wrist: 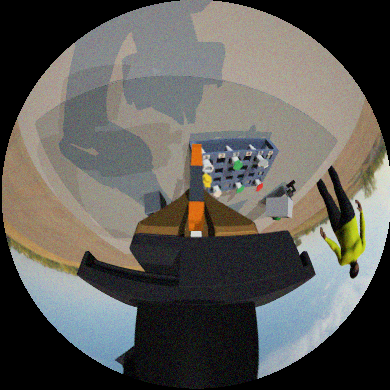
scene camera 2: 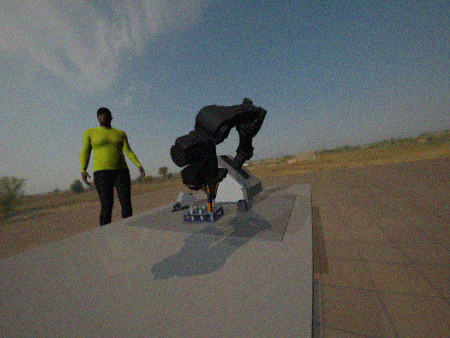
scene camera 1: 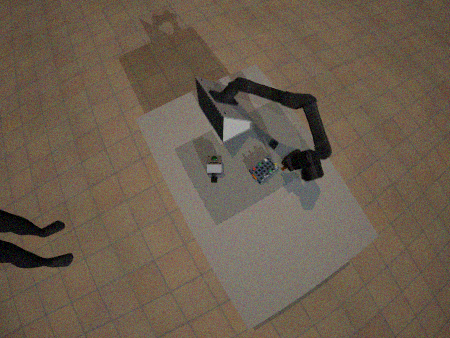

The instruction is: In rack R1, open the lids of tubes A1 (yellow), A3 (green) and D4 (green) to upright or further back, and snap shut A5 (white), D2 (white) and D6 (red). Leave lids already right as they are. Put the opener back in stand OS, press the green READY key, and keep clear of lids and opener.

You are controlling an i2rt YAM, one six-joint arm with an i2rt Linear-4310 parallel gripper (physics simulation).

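Frame: origin at the arm's base, x ahead, y left, z up, level; millimetres.
Seen in the pictures: gripper, between the fingertips: (wrist: 195, 193) (scene camera 2: 213, 198) (scene camera 1: 282, 163); arm's base, origin of its link: (scene camera 2: 234, 166) (scene camera 1: 223, 98).
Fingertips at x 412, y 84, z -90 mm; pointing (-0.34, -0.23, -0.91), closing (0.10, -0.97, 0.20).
Note:
Pixels of each thing's top centre, then the offset from my fingertips to it. "spot": a spot on its surface instead.
- blue rack R1, centre of its top: (wrist: 245, 187) (scene camera 2: 200, 203) (scene camera 1: 265, 167) 22 mm down, 33 mm back, 79 mm right
- dark opener, centre of its top: (wrist: 208, 228) (scene camera 2: 207, 187) 43 mm up, 25 mm ahead, 3 mm left
- white lid, a spot on its surface: (wrist: 207, 166) spot: 46 mm down, 12 mm back, 25 mm right
- yellow lid, centre of its top: (wrist: 207, 181) 26 mm down, 17 mm back, 22 mm right
- key box, centre of its top: (wrist: 284, 219) (scene camera 1: 214, 161) (scene camera 2: 185, 191) 4 mm up, 183 mm back, 280 mm right
- green key, centre of its top: (scene camera 1: 214, 157) 6 mm down, 201 mm back, 268 mm right
The blue rack R1 (scene camera 1: 262, 180) (scene camera 2: 197, 218) (wrist: 232, 143) stands on the dark mat. My gripper (scene camera 1: 286, 165) (scene camera 2: 208, 187) (wrist: 195, 193) is shut on the orange and dark opener (wrist: 196, 156) (scene camera 2: 209, 204) and hovers at the rack's side. In the wrist view the opener's tip lies over the rack's left edge, beside a white lid (wrist: 207, 166) and a yellow lid (wrist: 206, 179). Further lids show there: a green one (wrist: 237, 164), a white one (wrist: 261, 161), a white one (wrist: 216, 191), a green one (wrist: 239, 188) and a red one (wrist: 259, 186). I cannot tell how far each lid is tipped.
The key box (scene camera 1: 213, 167) (wrist: 279, 206) with the green key (scene camera 1: 214, 157) stands left of the rack. A small dark stand (scene camera 1: 273, 143) (wrist: 154, 202) sits behind the rack. A sloped panel (scene camera 1: 234, 127) rises at the arm's base. A person (scene camera 2: 107, 163) (wrist: 345, 232) stands beside the table.

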